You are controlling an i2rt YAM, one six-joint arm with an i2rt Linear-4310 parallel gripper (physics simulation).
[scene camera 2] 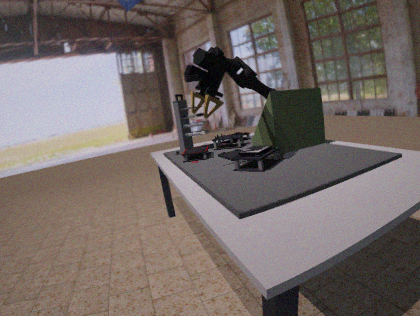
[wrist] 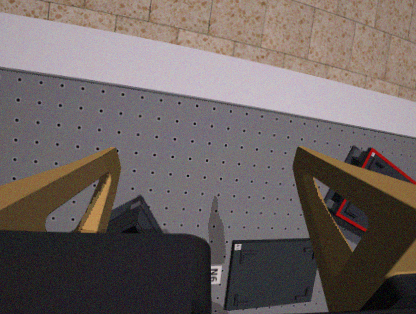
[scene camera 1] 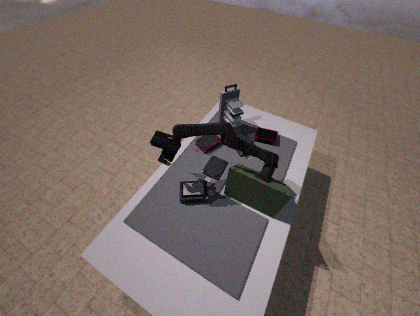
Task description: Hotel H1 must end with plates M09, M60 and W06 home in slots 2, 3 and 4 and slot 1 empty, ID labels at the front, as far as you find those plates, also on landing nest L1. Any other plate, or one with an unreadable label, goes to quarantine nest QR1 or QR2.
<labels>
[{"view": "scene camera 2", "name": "mat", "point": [297, 171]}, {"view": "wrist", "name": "gripper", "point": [206, 156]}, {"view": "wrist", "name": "dark nest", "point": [271, 268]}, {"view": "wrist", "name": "mat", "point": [220, 172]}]
</labels>
